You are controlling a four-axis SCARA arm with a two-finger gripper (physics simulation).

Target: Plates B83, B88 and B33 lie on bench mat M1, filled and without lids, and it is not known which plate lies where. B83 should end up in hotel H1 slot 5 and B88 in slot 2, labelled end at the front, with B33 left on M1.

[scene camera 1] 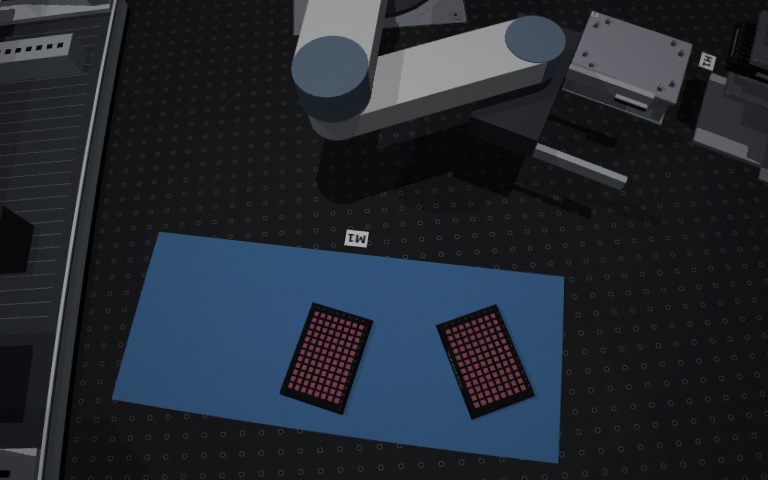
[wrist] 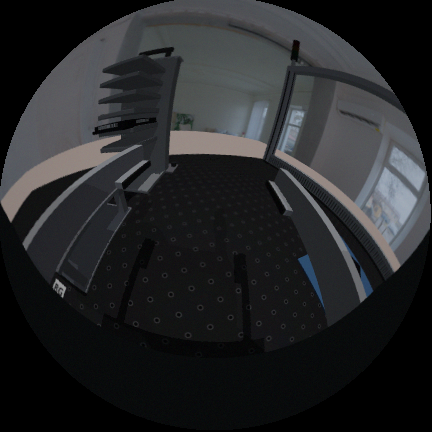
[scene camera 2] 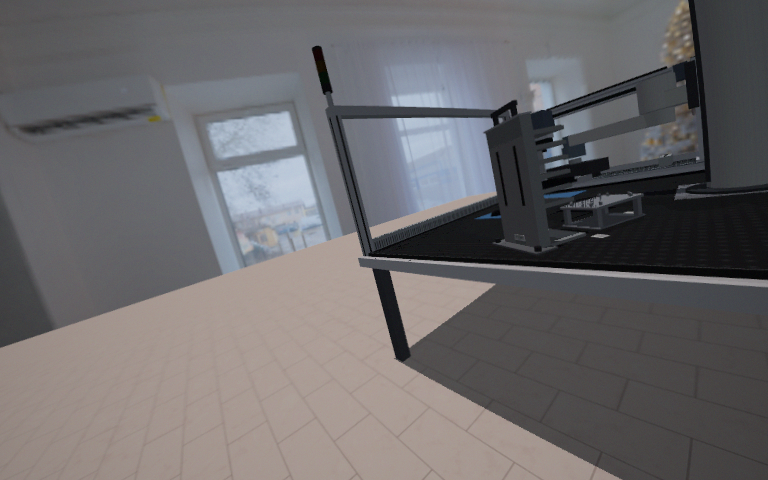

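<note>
Two black plates with pink wells, the left plate and the right plate, lie turned on blue bench mat M1. Their labels cannot be read, so I cannot tell which is B83 and which B33. Hotel H1 holds plate B88 low down, on the second level from the bottom, label end facing out; its lettering is too small to read here. My gripper is open and empty, above the table between mat and stand, pointing past the hotel's side.
A low stand with small pins is in front of the hotel, close to my left finger; a tag RG is beside it. A framed structure runs along the left edge of the first scene view. A frame post carries a signal light.
</note>
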